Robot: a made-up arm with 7 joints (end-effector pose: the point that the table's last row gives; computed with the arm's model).
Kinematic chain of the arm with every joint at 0, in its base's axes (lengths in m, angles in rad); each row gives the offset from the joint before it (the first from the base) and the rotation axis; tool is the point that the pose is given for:
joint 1: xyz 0 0 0.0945 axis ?
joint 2: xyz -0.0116 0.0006 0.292 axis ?
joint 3: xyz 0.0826 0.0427 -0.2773 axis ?
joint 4: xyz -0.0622 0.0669 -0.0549 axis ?
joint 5: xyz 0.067 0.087 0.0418 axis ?
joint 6: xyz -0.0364 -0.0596 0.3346 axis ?
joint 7: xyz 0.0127 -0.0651 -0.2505 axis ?
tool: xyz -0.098 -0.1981 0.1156
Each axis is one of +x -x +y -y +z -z.
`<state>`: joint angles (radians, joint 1 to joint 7).
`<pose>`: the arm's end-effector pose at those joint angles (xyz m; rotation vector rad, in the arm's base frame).
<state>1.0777 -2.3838 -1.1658 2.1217 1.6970 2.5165 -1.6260</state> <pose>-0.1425 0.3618 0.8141 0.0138 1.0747 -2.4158</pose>
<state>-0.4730 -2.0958 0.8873 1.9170 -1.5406 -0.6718 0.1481</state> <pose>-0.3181 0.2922 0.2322 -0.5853 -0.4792 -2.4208</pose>
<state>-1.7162 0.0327 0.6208 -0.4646 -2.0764 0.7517 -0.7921</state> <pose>0.1580 -0.4013 0.0129 1.2747 2.6244 0.5268</pose>
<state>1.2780 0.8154 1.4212 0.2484 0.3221 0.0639 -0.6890</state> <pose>-0.0354 -0.1926 0.2505 -0.8845 -1.3376 1.1543</pose>
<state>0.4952 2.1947 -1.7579 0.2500 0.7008 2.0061 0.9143</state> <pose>-0.2786 -0.1469 0.4503 1.6654 0.8020 0.0584</pose>
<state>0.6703 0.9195 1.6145 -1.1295 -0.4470 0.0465 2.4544</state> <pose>0.4251 0.0196 0.0288 1.0925 -0.9786 1.7022</pose>
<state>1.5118 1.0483 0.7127 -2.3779 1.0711 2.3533 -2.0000</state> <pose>-0.0348 -0.5438 -0.4468 -1.2187 -2.8090 -0.5589</pose>
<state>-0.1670 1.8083 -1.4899 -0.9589 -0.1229 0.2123 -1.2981</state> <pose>-0.0470 -0.2192 0.2904 1.6581 1.3444 -1.7562</pose>
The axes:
joint 1: -x
joint 2: -z
joint 3: -y
joint 4: +x
joint 5: -y
joint 6: +y
joint 7: -x

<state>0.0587 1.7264 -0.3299 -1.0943 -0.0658 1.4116 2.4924</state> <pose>0.5943 0.0621 0.1634 -0.1565 2.2152 1.4070</pose>
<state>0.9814 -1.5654 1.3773 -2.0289 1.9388 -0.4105 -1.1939</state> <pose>-0.3092 0.0638 0.1376 0.5548 0.6645 -2.2281</pose>
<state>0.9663 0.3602 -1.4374 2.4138 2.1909 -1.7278 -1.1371</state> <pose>-0.2216 0.5008 0.1115 -2.5694 -1.3634 -0.1659</pose>
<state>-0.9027 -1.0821 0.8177 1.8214 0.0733 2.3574 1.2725</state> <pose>0.3689 0.0845 0.0313 0.5825 1.9465 -2.2571</pose>
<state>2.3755 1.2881 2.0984 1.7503 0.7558 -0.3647 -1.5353</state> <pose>0.1886 0.2648 0.0476 0.1735 1.7095 2.0162</pose>
